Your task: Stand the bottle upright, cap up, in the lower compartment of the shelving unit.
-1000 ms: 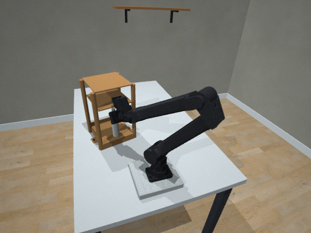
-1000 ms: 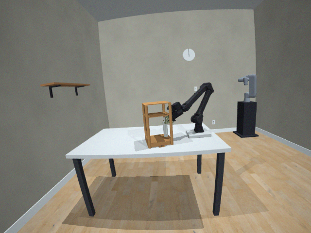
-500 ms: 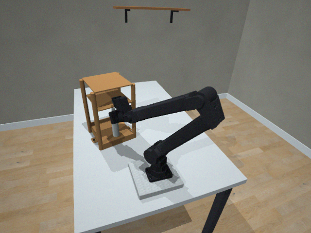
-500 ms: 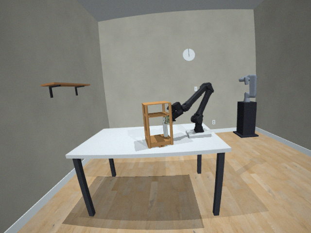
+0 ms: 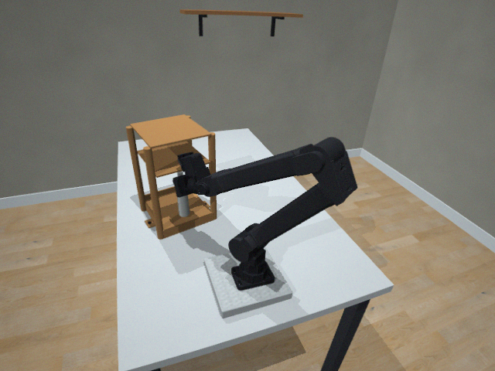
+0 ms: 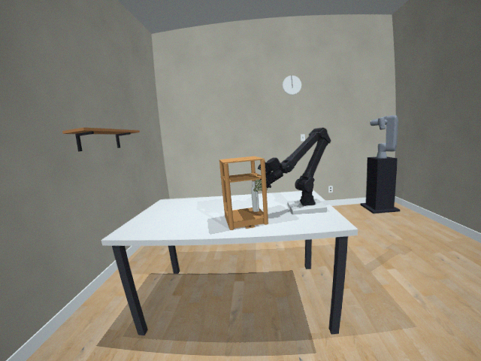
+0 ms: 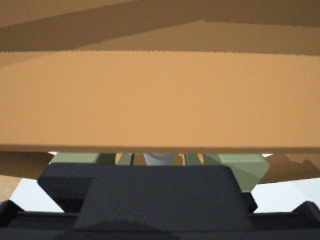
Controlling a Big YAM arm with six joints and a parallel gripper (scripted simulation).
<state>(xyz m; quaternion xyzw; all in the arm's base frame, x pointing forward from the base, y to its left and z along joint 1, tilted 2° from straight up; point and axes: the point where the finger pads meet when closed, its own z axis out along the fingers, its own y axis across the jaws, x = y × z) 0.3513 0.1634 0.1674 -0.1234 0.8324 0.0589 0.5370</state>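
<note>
My gripper is now 20 mm above the bottle. Round my hand: shelving unit 70 mm ahead, 20 mm to the left.
</note>
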